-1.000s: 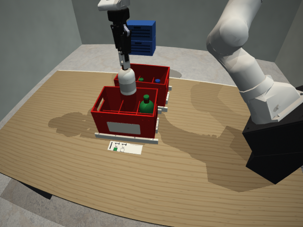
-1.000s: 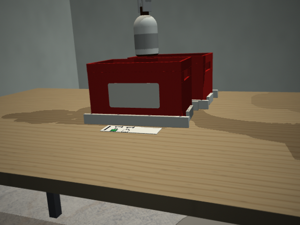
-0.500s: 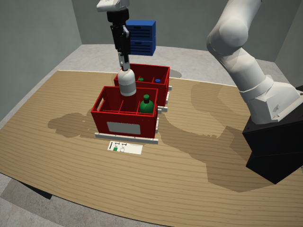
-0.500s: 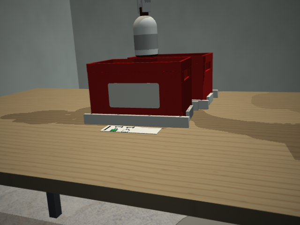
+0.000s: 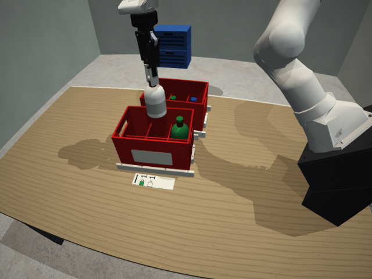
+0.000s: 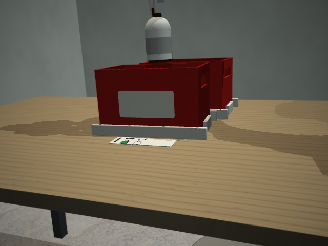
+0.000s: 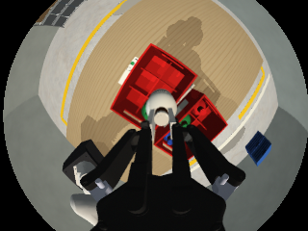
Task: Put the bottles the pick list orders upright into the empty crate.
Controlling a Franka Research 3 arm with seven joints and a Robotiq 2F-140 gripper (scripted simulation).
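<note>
Now: hand 80 mm above the white-label bottle. Round my hand: blue-capped bottle (260 mm below, 160 mm behind, 90 mm to the right); pick list (340 mm below, 180 mm to the left, 50 mm ahead); red-capped bottle (260 mm below, 160 mm to the right).
</note>
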